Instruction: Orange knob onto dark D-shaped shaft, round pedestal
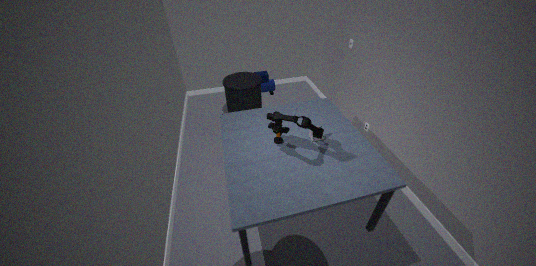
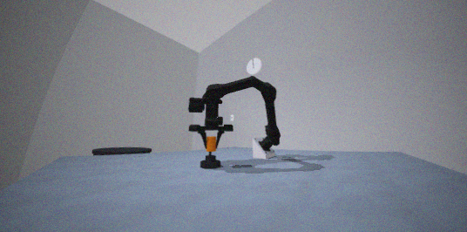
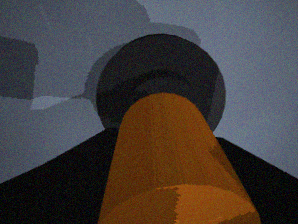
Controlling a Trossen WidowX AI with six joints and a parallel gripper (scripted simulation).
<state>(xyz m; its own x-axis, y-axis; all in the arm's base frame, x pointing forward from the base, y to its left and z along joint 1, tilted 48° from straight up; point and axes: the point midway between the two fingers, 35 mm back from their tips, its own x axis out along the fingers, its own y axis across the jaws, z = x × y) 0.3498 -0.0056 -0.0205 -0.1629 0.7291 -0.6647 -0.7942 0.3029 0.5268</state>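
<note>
The dark round pedestal is 4 cm below my gripper tip. Also, from my gripper tip: orange knob (2 cm above).
</note>
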